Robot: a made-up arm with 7 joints.
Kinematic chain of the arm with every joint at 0, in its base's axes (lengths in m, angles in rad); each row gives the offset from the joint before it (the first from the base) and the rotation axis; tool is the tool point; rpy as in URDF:
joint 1: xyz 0 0 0.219 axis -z
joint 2: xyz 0 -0.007 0.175 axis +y
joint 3: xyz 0 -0.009 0.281 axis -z
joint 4: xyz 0 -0.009 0.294 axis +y
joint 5: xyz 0 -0.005 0.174 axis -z
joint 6: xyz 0 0 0.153 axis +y
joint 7: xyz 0 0 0.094 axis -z
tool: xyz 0 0 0 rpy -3.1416 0 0
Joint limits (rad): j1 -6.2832..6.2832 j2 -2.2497..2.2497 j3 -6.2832..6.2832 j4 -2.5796..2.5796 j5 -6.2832..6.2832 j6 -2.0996..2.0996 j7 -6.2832..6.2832
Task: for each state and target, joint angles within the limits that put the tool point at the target. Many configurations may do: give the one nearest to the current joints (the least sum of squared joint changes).
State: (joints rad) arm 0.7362 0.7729 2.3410 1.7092 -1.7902 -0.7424 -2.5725
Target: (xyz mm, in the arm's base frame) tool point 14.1 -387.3 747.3
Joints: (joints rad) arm 0.6715 1.1427 2.0244 2.0501 -1.8583 -0.7116 -2.5725
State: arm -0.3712 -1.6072 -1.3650 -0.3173 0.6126 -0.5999 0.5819
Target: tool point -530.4 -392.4 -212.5
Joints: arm -0.2181 -2.1828 -1.1222 -0.6922 0.6278 -0.8065 0.5819
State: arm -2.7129 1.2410 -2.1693 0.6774 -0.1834 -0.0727 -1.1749
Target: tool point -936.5 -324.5 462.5
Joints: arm -3.4407 1.5163 -2.1497 0.1363 -0.1868 -0.0797 -1.1749
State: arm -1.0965 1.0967 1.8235 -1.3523 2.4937 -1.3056 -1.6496
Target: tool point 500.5 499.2 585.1
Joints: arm -0.3875 1.0195 1.9844 -1.5400 2.4215 -1.4441 -1.6496
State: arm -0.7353 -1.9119 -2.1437 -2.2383 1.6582 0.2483 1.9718
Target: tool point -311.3 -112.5 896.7
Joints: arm -0.1686 -1.2961 -2.9095 -1.8732 1.6232 0.3871 1.9718
